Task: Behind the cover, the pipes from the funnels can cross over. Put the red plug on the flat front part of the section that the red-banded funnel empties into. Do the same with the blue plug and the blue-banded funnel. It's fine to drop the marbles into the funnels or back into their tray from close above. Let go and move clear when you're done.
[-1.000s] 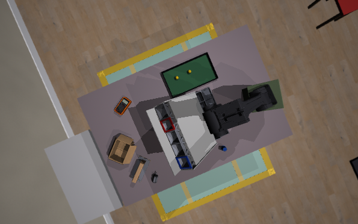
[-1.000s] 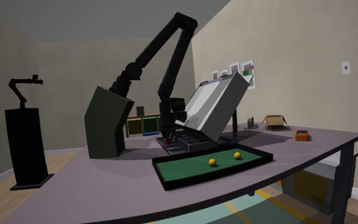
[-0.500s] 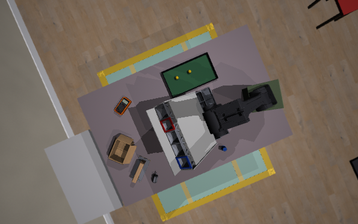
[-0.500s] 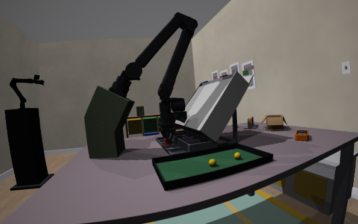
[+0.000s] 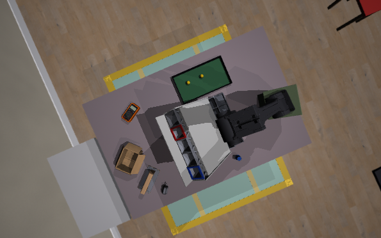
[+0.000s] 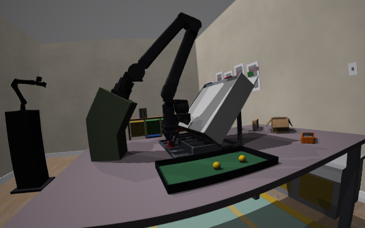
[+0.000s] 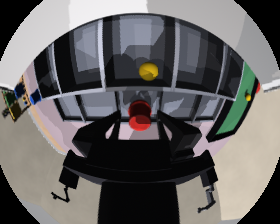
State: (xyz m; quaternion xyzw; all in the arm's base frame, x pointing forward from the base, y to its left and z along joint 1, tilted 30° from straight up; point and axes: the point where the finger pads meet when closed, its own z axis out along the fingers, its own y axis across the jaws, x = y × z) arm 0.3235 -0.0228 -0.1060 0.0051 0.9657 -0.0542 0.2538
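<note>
My gripper is now 6 cm short of the green tray, 33 cm to the left of it and 3 cm above it. Round my hand: orange multimeter 61 cm ahead, 35 cm to the right, 2 cm below; then dark object 63 cm ahead, 25 cm to the left, 2 cm below; then sloped grey cover 19 cm ahead, 1 cm to the right, 17 cm above.
</note>
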